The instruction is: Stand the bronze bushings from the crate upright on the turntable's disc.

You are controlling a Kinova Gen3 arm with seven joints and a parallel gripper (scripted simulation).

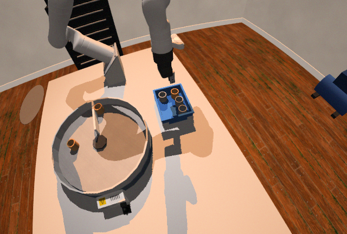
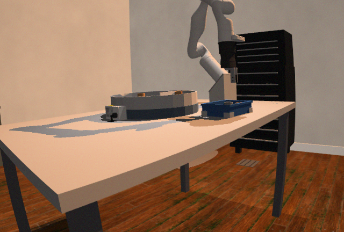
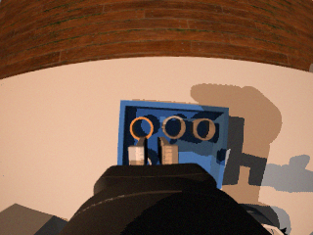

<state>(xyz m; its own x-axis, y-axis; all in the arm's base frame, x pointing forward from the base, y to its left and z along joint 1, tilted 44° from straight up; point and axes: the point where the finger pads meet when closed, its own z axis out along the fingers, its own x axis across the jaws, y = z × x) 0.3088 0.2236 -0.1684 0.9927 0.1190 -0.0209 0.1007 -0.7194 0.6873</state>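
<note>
Now: hand 4 cm short of the blue crate, 1 cm to the left of it and 13 cm above it. The rest, counted from my hand: turntable disc 17 cm ahead, 36 cm to the right, 10 cm below.
</note>
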